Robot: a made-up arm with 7 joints.
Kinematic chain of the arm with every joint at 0, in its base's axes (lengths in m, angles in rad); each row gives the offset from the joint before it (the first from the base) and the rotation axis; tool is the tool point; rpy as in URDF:
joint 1: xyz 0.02 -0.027 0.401 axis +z
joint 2: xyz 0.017 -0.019 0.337 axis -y
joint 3: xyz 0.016 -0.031 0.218 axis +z
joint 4: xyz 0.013 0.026 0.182 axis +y
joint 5: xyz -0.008 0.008 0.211 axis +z
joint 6: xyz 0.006 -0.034 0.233 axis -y
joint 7: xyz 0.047 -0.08 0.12 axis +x
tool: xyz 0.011 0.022 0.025 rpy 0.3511 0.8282 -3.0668
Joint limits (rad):
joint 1: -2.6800..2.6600
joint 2: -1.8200..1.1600
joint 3: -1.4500..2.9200
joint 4: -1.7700..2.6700
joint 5: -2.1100..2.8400
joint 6: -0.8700..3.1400
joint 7: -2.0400..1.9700
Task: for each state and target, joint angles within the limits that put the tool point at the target. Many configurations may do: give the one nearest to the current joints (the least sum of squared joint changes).
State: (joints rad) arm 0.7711 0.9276 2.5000 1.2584 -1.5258 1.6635 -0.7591
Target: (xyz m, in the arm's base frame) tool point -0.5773 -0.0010 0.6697
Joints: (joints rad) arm 0.4329 0.8785 2.1764 1.7867 -1.6064 1.7064 -0.7874
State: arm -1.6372 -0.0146 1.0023 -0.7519 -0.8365 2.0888 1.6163
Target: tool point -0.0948 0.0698 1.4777
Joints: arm -1.6997 -0.3508 0.4820 -0.5078 -1.1093 2.1970 1.5623
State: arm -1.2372 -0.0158 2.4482 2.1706 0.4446 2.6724 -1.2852
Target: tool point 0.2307 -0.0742 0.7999
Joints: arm -1.5345 -0.2053 1.9211 2.6417 0.6461 2.4582 -1.3526
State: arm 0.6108 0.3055 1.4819 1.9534 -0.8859 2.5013 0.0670
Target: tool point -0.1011 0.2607 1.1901
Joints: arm 0.4883 0.2027 1.2383 1.8768 -0.7734 2.7769 0.0965
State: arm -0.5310 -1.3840 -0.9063 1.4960 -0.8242 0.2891 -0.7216
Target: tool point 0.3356 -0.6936 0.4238
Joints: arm -0.3850 -1.3930 -0.7932 1.5498 -0.8241 0.2921 -0.7331
